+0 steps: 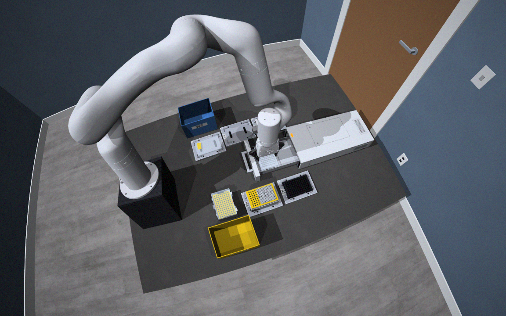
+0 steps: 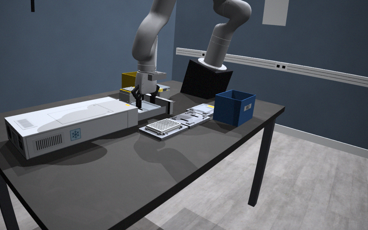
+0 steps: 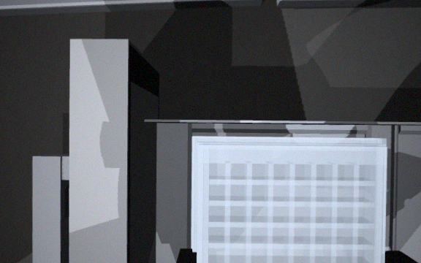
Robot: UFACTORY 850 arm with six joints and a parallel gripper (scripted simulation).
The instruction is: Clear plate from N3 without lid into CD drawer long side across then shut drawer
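My gripper is now 30 mm short of the drawer and 10 mm above it. The rest, counted from my hand: black plate 190 mm to the right, 90 mm ahead, 30 mm below; white cooler 190 mm ahead, 10 mm below; clear plate 10 mm below.
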